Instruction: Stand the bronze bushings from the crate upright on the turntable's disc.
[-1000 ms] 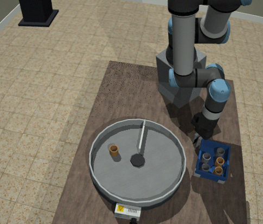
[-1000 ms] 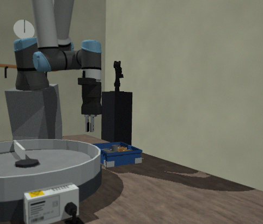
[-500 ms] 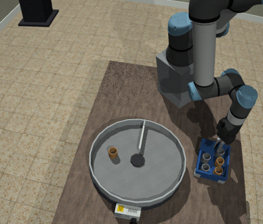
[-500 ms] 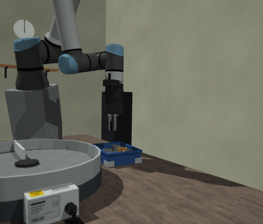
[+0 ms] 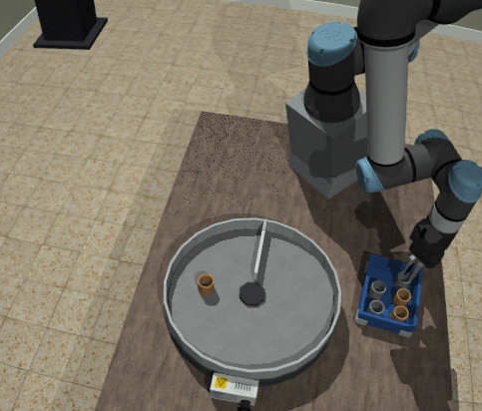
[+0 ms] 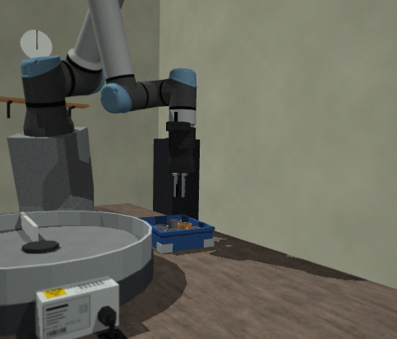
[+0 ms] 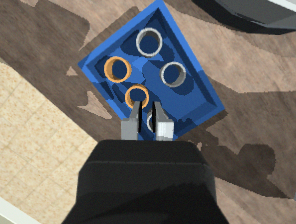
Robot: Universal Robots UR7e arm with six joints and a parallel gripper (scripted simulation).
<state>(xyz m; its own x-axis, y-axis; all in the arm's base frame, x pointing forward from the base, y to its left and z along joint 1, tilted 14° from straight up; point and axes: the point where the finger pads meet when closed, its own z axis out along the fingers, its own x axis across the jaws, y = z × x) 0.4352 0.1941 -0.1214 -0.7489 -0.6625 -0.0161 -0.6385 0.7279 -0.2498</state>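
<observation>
The blue crate is 20 mm to the right of my hand and 110 mm below it. The rest, counted from my hand: grey turntable disc (60 mm ahead, 380 mm to the right, 80 mm below).
</observation>
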